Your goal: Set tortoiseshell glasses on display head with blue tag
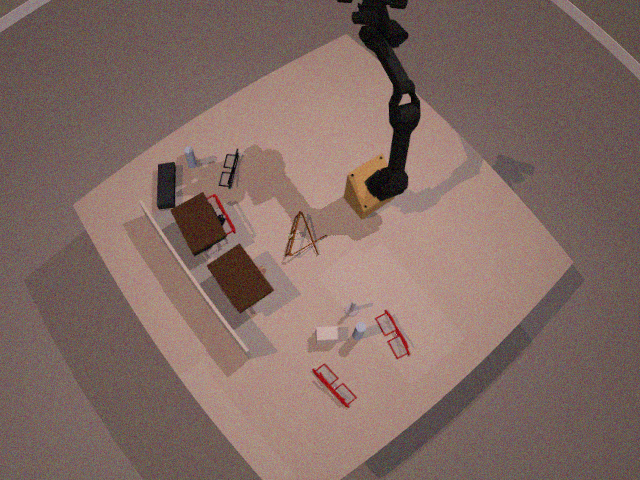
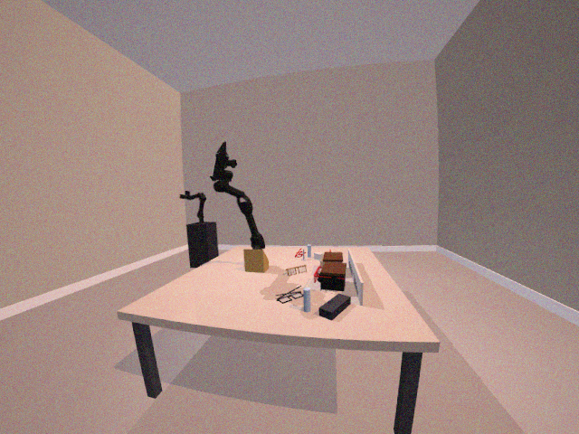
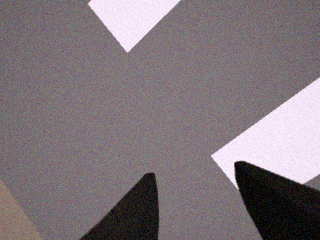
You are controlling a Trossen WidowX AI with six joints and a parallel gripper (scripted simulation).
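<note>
Now: gripper tip 780 mm above the white block, 510 mm short of it and 450 mm to the right of it. Round my gripper tip: peg 780 mm below, 440 mm to the left, 390 mm ahead; dark box 790 mm below, 560 mm ahead, 280 mm to the right; white panel 750 mm below, 700 mm ahead, 50 mm to the left.
</note>
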